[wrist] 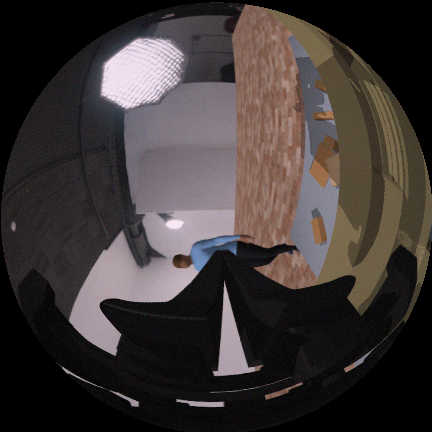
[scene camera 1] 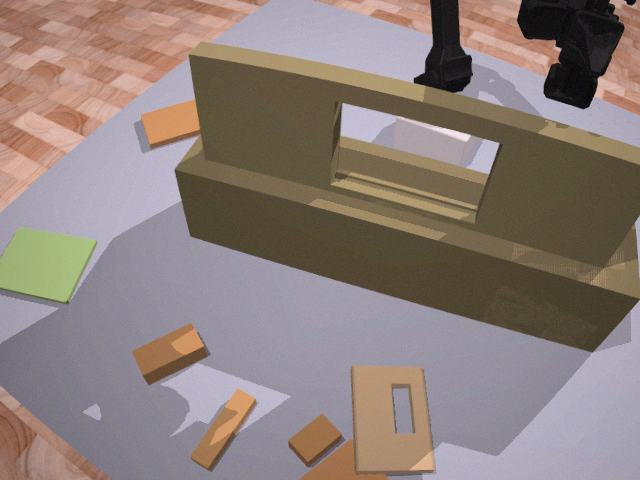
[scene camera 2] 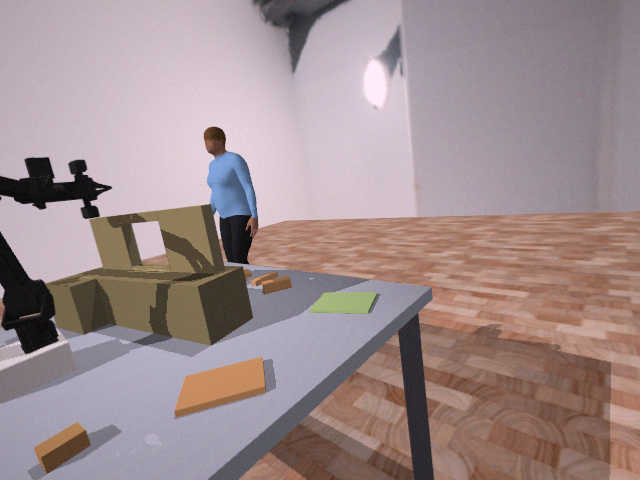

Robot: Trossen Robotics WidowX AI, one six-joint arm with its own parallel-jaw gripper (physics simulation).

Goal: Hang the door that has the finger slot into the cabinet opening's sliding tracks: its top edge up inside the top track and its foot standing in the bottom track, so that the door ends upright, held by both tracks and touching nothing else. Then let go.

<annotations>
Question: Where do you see an olive cabinet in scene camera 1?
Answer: At 546, 257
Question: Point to a green sheet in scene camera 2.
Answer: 330, 302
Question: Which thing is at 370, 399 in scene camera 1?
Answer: A tan door with finger slot.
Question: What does the green sheet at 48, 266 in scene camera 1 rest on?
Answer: The table.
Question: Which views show my gripper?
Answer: The wrist view, scene camera 1 and scene camera 2: all of them.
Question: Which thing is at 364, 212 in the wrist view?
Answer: An olive cabinet.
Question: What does my gripper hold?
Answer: Nothing.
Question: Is my gripper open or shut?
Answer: Shut.
</annotations>
